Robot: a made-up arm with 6 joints.
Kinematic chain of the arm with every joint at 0, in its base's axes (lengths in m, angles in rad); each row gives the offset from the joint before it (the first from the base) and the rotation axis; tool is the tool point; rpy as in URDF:
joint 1: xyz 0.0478 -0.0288 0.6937 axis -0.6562 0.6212 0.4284
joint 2: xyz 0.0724 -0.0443 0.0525 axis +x
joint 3: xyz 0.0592 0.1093 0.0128 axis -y
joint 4: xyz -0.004 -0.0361 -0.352 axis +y
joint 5: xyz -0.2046 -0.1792 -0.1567 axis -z
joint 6: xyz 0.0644 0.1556 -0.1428 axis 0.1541 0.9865 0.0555
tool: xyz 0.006 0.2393 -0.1 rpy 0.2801 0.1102 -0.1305
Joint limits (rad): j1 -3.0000..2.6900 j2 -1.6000..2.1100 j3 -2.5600..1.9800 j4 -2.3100..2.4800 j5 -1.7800..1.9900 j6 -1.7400..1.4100
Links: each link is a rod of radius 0.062 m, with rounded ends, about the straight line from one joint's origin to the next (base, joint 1, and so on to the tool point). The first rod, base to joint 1, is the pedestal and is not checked.
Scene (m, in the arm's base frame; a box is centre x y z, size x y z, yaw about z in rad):
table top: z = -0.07
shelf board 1: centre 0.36 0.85 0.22 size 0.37 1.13 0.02 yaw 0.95
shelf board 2: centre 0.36 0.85 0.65 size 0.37 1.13 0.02 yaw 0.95
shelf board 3: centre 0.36 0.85 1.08 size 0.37 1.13 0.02 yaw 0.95
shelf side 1: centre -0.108 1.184 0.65 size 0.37 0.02 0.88 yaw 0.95
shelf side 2: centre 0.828 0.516 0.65 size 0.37 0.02 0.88 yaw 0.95
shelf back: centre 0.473 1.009 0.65 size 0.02 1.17 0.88 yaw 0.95
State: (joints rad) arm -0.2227 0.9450 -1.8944 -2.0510 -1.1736 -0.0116
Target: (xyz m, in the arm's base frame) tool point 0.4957 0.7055 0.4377
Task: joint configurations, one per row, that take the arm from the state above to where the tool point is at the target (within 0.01 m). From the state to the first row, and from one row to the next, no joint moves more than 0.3 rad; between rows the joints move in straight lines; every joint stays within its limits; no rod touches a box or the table.
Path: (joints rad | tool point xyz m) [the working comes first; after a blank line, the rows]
Joints at the target: -0.5299 0.8532 -0.6344 -1.9317 -1.5720 0.0032
Straight joint move there: clear.

1: -0.2841 0.9266 -1.6424 -2.0271 -1.2533 -0.0086 | -0.4418 0.5122 0.4875
2: -0.3456 0.9083 -1.3904 -2.0033 -1.3329 -0.0057 | -0.2481 0.6411 0.4164
3: -0.4070 0.8899 -1.1384 -1.9794 -1.4126 -0.0027 | -0.0143 0.7233 0.3842
4: -0.4685 0.8716 -0.8864 -1.9556 -1.4923 0.0002 | 0.2408 0.7471 0.3925
5: -0.5299 0.8532 -0.6344 -1.9317 -1.5720 0.0032 | 0.4957 0.7055 0.4377

